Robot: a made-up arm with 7 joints.
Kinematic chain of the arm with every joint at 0, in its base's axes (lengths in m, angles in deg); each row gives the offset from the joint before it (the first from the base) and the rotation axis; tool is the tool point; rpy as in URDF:
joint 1: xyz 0 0 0.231 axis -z
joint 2: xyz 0 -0.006 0.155 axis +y
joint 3: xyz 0 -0.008 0.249 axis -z
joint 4: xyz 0 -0.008 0.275 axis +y
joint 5: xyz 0 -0.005 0.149 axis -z
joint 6: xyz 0 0 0.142 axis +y
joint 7: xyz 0 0 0.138 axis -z
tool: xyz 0 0 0 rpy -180 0 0
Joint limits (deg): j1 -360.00..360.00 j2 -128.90..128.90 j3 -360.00..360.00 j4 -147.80..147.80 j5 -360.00..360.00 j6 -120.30..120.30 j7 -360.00..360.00
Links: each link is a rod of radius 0.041 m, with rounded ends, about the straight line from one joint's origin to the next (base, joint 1, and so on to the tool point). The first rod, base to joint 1, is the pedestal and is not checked.
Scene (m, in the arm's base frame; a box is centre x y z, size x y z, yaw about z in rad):
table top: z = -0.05
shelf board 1: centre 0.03 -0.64 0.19 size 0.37 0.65 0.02 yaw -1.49
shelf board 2: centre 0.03 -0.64 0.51 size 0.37 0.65 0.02 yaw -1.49
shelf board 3: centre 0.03 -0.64 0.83 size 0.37 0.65 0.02 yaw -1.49
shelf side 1: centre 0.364 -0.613 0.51 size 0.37 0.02 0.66 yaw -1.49
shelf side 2: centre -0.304 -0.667 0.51 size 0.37 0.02 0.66 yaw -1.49
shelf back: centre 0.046 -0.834 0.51 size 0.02 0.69 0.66 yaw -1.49
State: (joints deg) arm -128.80 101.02 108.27 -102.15 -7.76 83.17 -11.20
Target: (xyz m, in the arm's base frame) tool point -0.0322 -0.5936 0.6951
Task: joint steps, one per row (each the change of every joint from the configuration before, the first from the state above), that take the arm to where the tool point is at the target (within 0.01 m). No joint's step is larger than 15 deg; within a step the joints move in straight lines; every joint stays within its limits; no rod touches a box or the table.
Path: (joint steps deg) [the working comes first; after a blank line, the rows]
Joints at the target: -230.08 60.13 87.25 -102.73 0.10 63.42 -11.20
Straight joint move there: touches shelf board 2, shelf side 2.

1: -12.82 -6.99 -7.60 -6.92 3.12 -3.22 0.00
2: -12.83 -7.00 -7.60 -6.93 3.12 -3.23 0.00
3: -12.82 -6.99 -7.60 -6.92 3.11 -3.22 0.00
4: -12.83 -6.99 -7.60 -6.92 3.12 -3.23 0.00
5: -12.82 -7.00 -7.60 -6.93 3.12 -3.22 0.00
6: -12.83 -6.99 -7.60 -6.92 3.12 -3.23 0.00
7: -8.11 0.36 8.19 13.65 -3.62 -0.13 0.00
8: -8.11 0.35 8.20 13.66 -3.61 -0.13 0.00
9: -8.11 0.36 8.19 13.65 -3.62 -0.14 0.00

